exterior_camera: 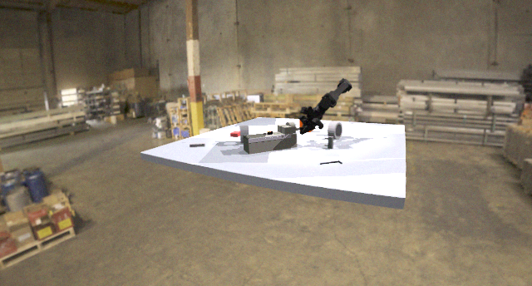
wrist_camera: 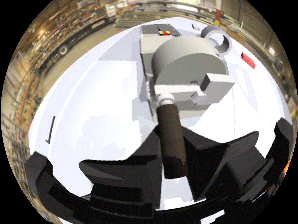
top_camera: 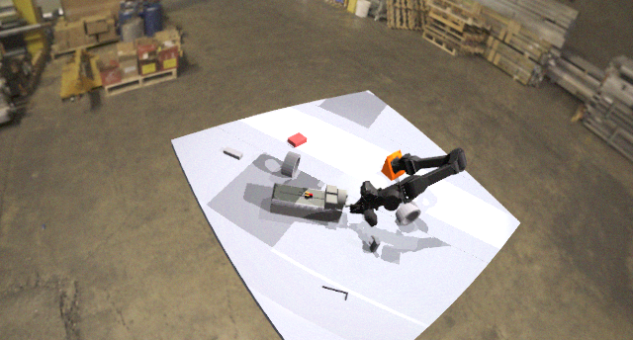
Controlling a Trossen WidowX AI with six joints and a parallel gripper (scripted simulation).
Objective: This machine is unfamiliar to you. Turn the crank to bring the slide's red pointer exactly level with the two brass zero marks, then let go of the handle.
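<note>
Right now the red pointer is 8 cm ahead of my gripper tip, 13 cm to the right of it and 2 cm above it. Also, from my gripper tip: hex key (25 cm ahead, 21 cm to the left, 6 cm below); dark crank handle (1 cm behind, 1 cm to the left, 3 cm above); small clip (2 cm ahead, 15 cm to the left, 3 cm below).
</note>
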